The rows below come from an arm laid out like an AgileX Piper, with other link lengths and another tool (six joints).
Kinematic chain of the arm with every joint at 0, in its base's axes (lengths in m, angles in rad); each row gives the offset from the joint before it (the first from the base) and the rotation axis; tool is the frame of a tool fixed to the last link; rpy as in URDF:
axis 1: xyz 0 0 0.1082 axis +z
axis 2: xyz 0 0 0 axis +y
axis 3: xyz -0.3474 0 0.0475 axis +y
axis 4: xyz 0.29 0 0.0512 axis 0.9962 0 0.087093
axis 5: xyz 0 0 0 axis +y
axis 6: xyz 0.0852 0 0.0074 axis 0.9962 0 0.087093
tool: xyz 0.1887 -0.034 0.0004 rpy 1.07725 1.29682 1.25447
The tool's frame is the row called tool.
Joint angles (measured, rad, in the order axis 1, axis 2, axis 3, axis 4, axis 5, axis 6), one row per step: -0.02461, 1.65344, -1.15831, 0.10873, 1.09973, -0.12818; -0.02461, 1.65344, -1.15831, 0.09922, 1.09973, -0.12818; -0.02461, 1.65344, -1.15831, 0.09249, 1.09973, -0.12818; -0.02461, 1.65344, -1.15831, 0.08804, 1.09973, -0.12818; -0.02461, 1.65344, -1.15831, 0.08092, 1.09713, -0.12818; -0.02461, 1.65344, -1.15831, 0.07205, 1.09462, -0.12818; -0.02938, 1.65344, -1.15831, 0.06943, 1.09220, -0.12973; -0.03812, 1.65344, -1.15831, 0.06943, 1.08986, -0.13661; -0.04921, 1.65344, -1.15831, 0.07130, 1.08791, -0.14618; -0.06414, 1.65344, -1.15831, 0.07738, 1.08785, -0.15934; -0.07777, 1.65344, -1.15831, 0.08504, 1.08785, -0.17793; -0.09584, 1.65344, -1.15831, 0.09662, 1.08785, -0.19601
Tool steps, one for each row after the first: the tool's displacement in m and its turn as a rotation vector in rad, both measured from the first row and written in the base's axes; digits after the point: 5 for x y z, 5 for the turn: -0.00002, -0.00239, 0.00008, -0.00873, 0.00021, 0.00377; -0.00003, -0.00408, 0.00016, -0.01490, 0.00037, 0.00644; -0.00004, -0.00520, 0.00021, -0.01899, 0.00047, 0.00821; 0.00067, -0.00703, 0.00032, -0.02568, -0.00196, 0.01081; 0.00136, -0.00929, 0.00047, -0.03397, -0.00425, 0.01413; 0.00194, -0.01173, 0.00054, -0.03664, -0.00664, 0.01175; 0.00256, -0.01503, 0.00057, -0.03732, -0.00933, 0.00966; 0.00305, -0.01876, 0.00057, -0.03651, -0.01187, 0.00717; 0.00300, -0.02285, 0.00050, -0.03202, -0.01299, 0.00287; 0.00316, -0.02615, 0.00042, -0.02650, -0.01476, 0.00463; 0.00315, -0.03008, 0.00031, -0.01745, -0.01697, -0.00016
